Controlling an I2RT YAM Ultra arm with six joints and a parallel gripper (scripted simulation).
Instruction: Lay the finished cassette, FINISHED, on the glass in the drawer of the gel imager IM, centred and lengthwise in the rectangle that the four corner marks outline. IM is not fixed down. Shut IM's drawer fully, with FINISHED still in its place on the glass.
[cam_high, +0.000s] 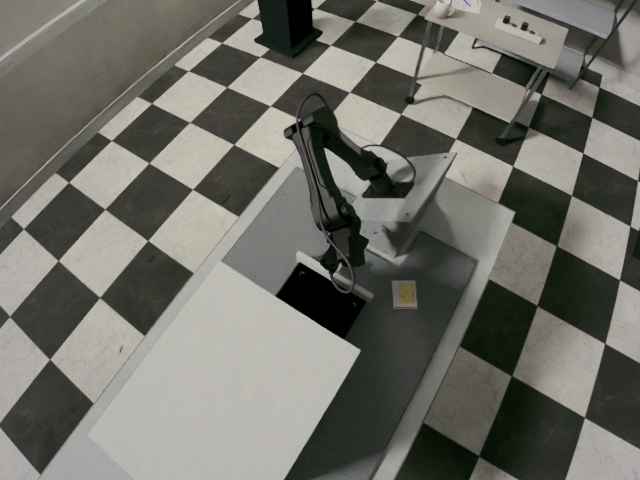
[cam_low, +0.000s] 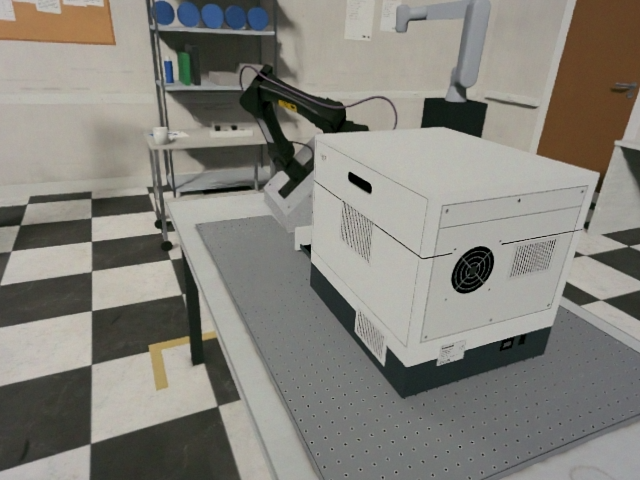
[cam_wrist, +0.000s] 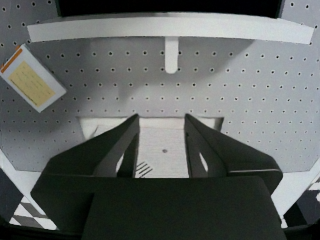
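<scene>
Now: hand 50 mm past the finished cassette, 220 mm to the right of it and 160 mm above it. Also, from my hand: drawer 170 mm ahead, 110 mm below.
</scene>
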